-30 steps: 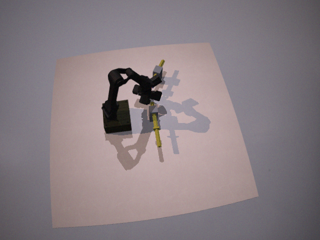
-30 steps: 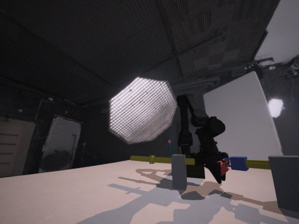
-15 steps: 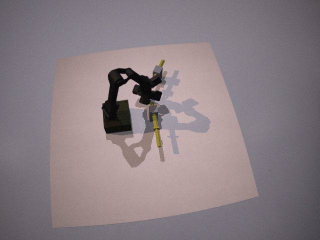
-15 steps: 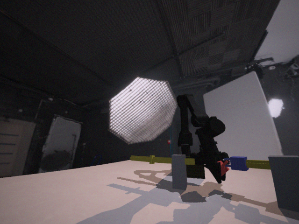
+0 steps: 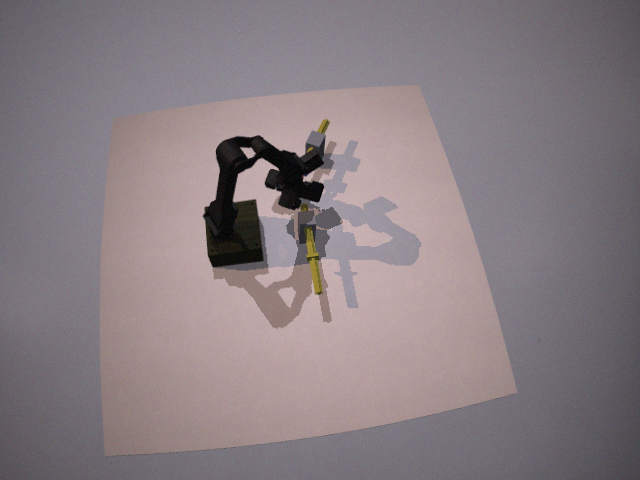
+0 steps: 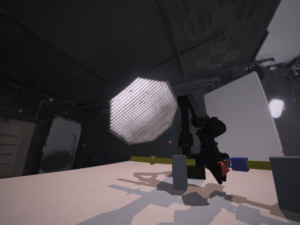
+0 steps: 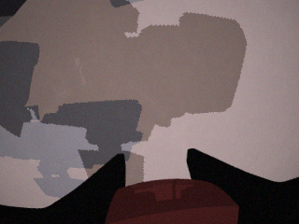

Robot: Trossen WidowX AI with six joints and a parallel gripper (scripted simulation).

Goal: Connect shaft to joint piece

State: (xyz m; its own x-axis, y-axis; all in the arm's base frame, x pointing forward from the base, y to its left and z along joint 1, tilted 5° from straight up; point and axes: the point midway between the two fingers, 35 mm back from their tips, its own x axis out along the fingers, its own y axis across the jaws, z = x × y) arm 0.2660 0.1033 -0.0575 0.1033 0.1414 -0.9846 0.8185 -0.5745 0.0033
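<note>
The red joint piece is 5 cm above my gripper tip.
</note>
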